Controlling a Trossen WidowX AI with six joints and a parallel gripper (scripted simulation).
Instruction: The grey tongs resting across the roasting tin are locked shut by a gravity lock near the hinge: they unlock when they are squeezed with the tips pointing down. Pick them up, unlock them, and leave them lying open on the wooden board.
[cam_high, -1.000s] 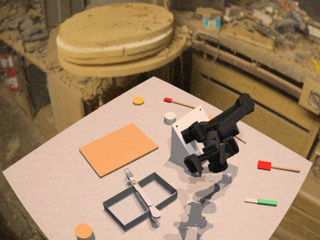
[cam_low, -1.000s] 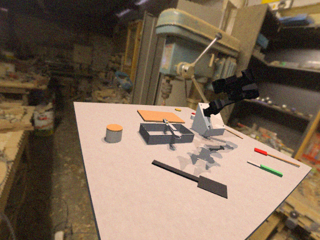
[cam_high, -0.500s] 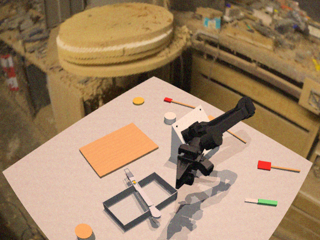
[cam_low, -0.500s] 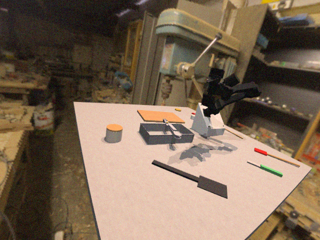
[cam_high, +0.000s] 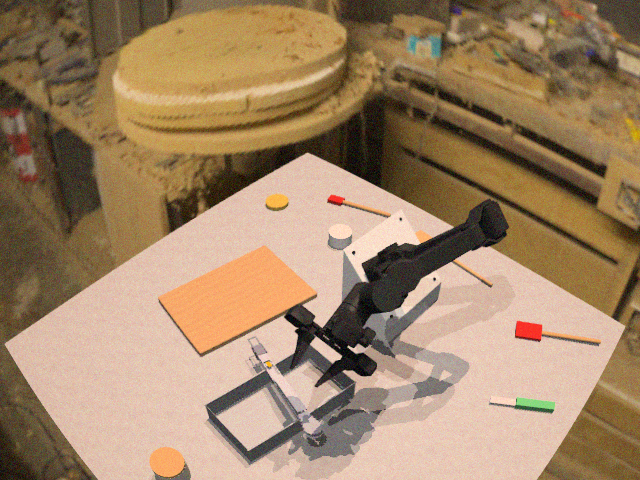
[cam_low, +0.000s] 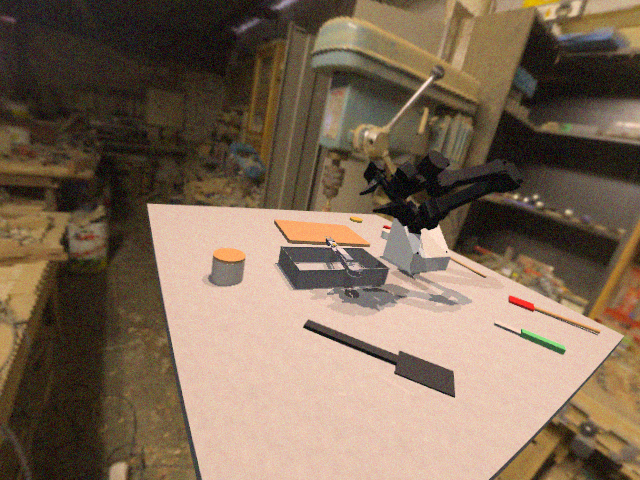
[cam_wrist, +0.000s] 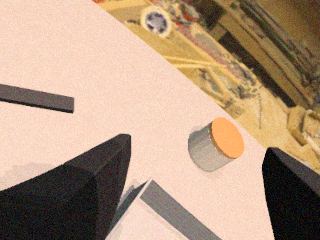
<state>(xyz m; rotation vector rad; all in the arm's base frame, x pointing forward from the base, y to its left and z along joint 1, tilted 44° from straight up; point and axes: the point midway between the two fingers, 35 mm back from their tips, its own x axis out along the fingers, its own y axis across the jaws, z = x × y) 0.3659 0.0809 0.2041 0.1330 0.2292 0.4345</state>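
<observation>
My gripper tip is 200 mm to the left of the yellow lock piece, 200 mm above it and 60 mm past it. Round my gripper tip: roasting tin: 230 mm below, 120 mm to the right, 20 mm behind; then orange-lidded can: 300 mm ahead, 230 mm below, 100 mm to the right; then dark spatula: 260 mm below, 250 mm to the left, 30 mm ahead.
</observation>
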